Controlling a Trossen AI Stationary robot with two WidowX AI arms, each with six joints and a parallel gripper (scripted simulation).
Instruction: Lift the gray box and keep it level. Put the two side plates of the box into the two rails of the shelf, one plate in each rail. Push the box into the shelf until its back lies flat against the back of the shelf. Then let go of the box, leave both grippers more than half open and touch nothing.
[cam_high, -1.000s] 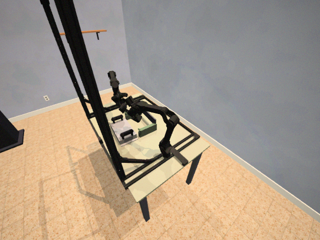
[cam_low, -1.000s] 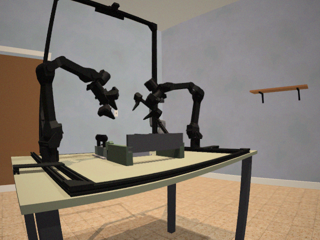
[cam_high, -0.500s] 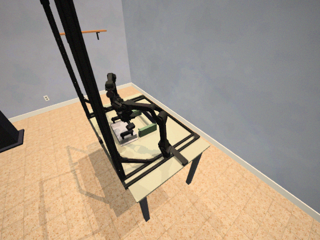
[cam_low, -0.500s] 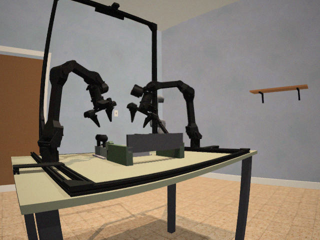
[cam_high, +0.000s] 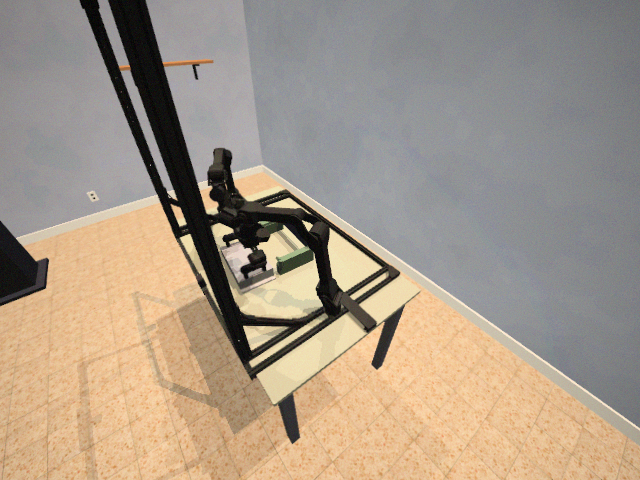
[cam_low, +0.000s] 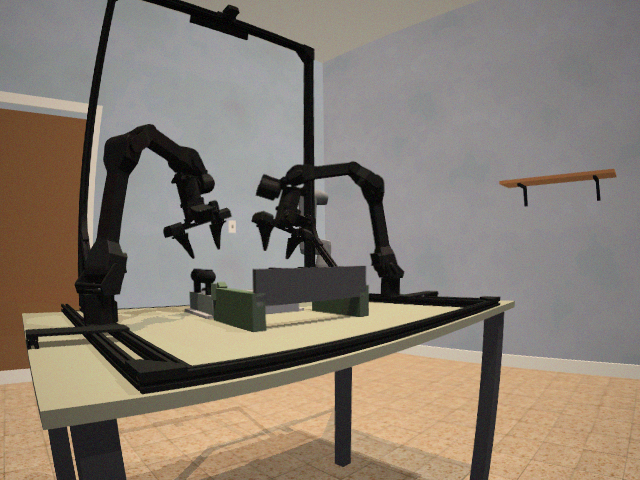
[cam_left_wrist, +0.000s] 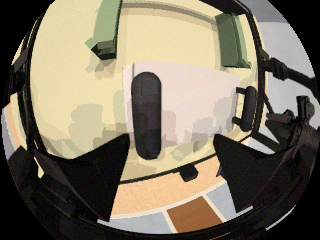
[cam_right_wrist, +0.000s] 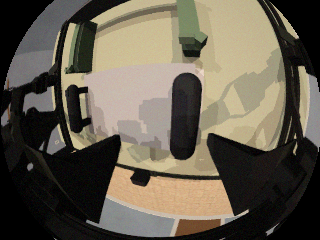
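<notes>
The gray box lies 140 mm below my right hand, 120 mm to the left of it and 10 mm ahead of it. The rest, counted from my right hand: gray back plate: 290 mm ahead, 130 mm to the left, 100 mm below.
The gray box is 1 cm behind my left hand, 12 cm to the right of it and 14 cm below it. The rest, counted from my left hand: gray back plate: 27 cm ahead, 11 cm to the right, 10 cm below.
</notes>
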